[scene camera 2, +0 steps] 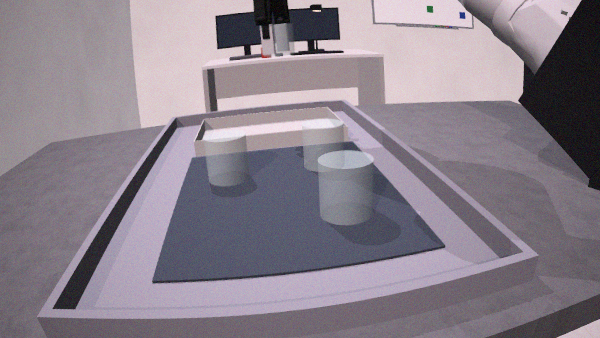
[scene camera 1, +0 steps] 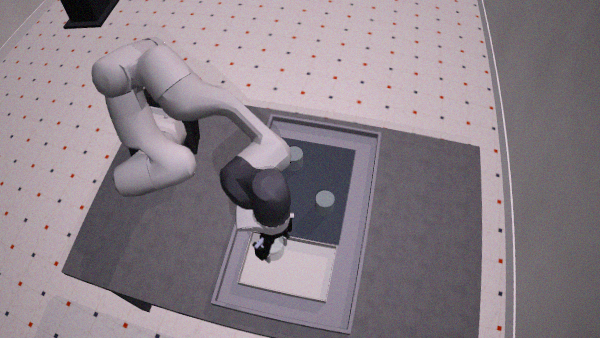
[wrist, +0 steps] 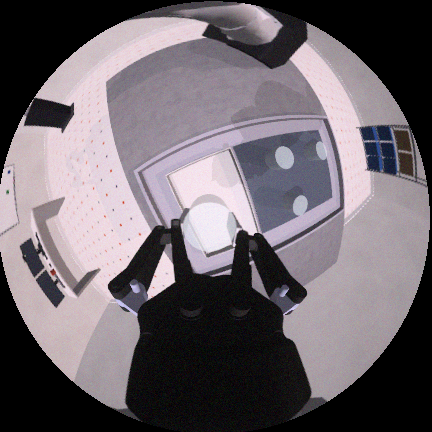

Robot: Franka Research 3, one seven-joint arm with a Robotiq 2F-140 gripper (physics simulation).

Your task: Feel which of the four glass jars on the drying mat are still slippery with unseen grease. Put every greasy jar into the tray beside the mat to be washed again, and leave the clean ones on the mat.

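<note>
My gripper (scene camera 1: 274, 243) (scene camera 2: 276, 38) (wrist: 208, 216) is shut on a clear glass jar (scene camera 1: 276, 251) (scene camera 2: 284, 36) (wrist: 207, 237) and holds it upright, high above the white tray (scene camera 1: 305, 280) (scene camera 2: 275, 120) (wrist: 200, 172). Three jars stand upright and apart on the dark drying mat (scene camera 1: 312, 225) (scene camera 2: 260, 225) (wrist: 265, 195): one jar (scene camera 1: 325, 199) (scene camera 2: 226, 162) (wrist: 300, 205) on the side away from the arm's base, one jar (scene camera 2: 320, 147) (wrist: 284, 157) near the tray on the base side, hidden by the arm in scene camera 1, and one jar (scene camera 1: 295, 155) (scene camera 2: 345, 192) (wrist: 321, 150) farther from the tray. Grease is not visible.
A low lilac rim (scene camera 1: 367, 200) (scene camera 2: 300, 310) (wrist: 341, 175) surrounds mat and tray on the grey table (scene camera 1: 425, 225) (scene camera 2: 25, 155) (wrist: 200, 85). A desk (scene camera 2: 295, 80) with monitors stands beyond the table.
</note>
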